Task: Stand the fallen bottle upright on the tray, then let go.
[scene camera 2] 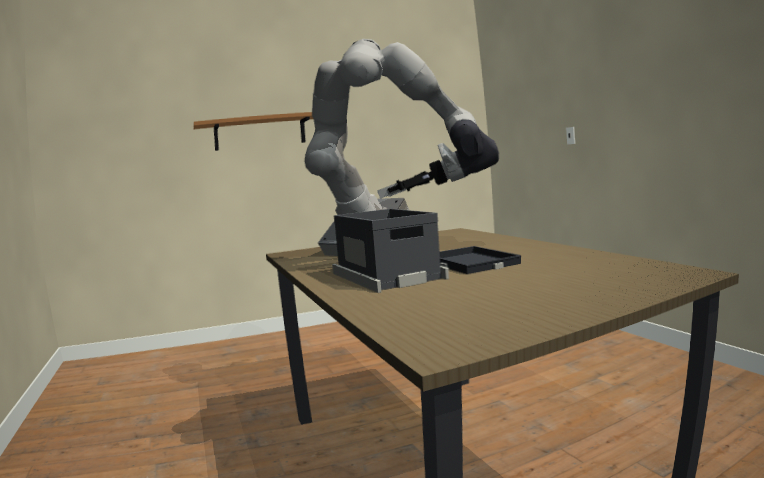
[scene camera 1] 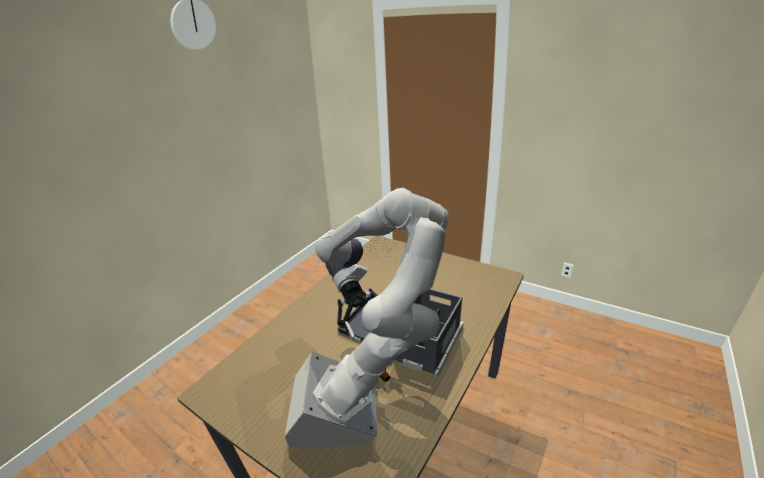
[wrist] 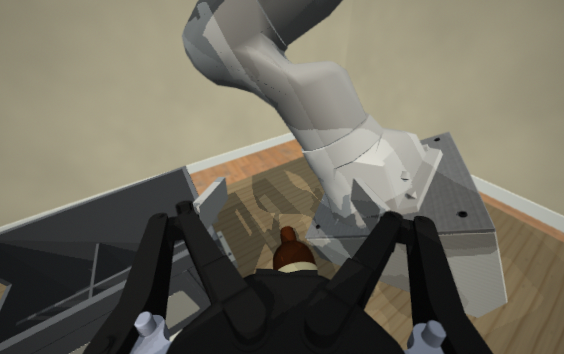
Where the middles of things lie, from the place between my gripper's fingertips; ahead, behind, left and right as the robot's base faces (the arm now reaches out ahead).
Labels:
The brown bottle (wrist: 292,255) is 1 cm to the left of my hand and 18 cm below it. From my hand the other things lie so: dark tray (scene camera 2: 468,260): 26 cm ahead, 14 cm to the left, 21 cm below; then tall dark crate (scene camera 2: 383,244): 21 cm ahead, 13 cm to the right, 13 cm below.

